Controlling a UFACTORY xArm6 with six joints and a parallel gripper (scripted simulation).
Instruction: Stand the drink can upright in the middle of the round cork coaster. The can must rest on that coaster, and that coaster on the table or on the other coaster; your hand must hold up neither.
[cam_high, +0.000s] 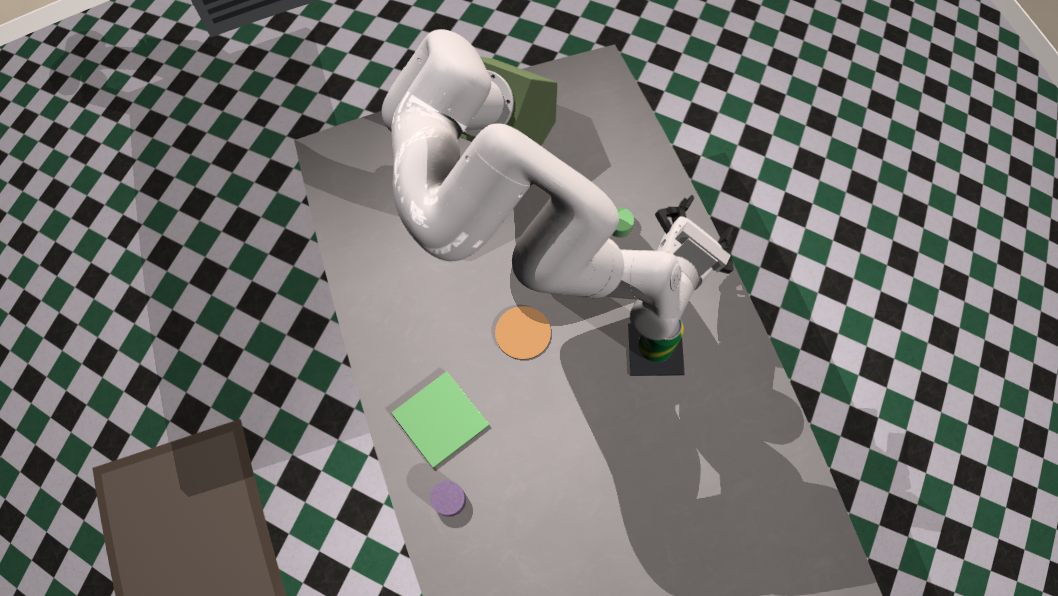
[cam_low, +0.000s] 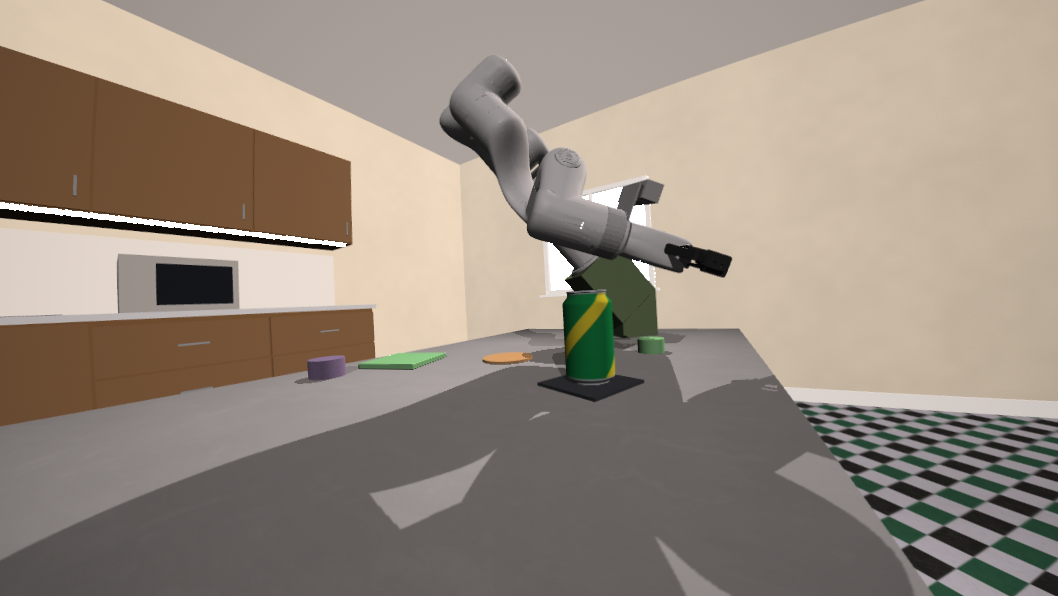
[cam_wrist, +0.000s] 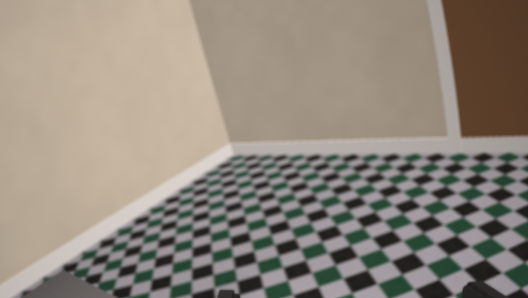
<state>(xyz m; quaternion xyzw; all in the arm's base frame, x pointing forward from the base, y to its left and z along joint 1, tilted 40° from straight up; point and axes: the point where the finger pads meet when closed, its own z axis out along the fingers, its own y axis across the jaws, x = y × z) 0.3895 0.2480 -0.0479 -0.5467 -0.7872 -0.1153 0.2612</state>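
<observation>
Now: hand 17 cm to the left of the drink can, 11 cm short of it and 10 cm above it. Also, from my hand: dark square coaster: 17 cm to the right, 17 cm below, 12 cm ahead; then round cork coaster: 37 cm to the right, 17 cm below, 5 cm behind; then small green puck: 15 cm below, 14 cm behind, 8 cm to the right.
</observation>
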